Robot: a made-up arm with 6 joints.
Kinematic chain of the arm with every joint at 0, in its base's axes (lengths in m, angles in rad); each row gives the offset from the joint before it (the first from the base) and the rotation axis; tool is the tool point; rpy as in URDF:
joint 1: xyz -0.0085 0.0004 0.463 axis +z
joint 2: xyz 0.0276 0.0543 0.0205 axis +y
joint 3: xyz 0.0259 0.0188 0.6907 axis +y
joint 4: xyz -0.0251 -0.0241 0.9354 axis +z
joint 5: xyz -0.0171 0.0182 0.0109 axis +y
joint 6: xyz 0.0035 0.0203 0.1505 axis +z
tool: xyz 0.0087 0.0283 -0.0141 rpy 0 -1.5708 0
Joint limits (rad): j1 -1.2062..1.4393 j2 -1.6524..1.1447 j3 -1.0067..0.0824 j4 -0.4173..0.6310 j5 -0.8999..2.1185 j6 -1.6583..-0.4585
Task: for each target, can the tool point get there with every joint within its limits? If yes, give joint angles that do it. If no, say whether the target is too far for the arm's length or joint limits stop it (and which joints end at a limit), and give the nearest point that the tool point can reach.
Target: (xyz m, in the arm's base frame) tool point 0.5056 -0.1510 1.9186
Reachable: yes | joints -0.4421 0.6562 -0.6902 0.0004 1.6631 -1.4234
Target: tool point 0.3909 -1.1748 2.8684
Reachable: no: too far | nearest point 0.3403 -0.7591 2.0692 | short by 0.902 m
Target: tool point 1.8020 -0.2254 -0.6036
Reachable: no: too far | nearest point 1.5492 -0.1939 0.9537 | short by 1.578 m
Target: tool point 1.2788 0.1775 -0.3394
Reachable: no: joint limits stop it (at a limit: joint 2, joint 3, joint 4, joint 6) | nearest point 1.4993 0.2078 0.9538 | short by 1.312 m
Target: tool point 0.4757 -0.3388 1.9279
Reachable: yes | joints -0.8192 0.6128 -0.5480 0.2813 1.6640 -1.1305
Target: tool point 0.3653 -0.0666 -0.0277
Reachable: no: joint limits stop it (at a limit: joint 1, joint 2, joint 3, joint 4, joint 5, joint 6) | nearest point -0.1942 -1.0965 -0.2701 | short by 1.197 m
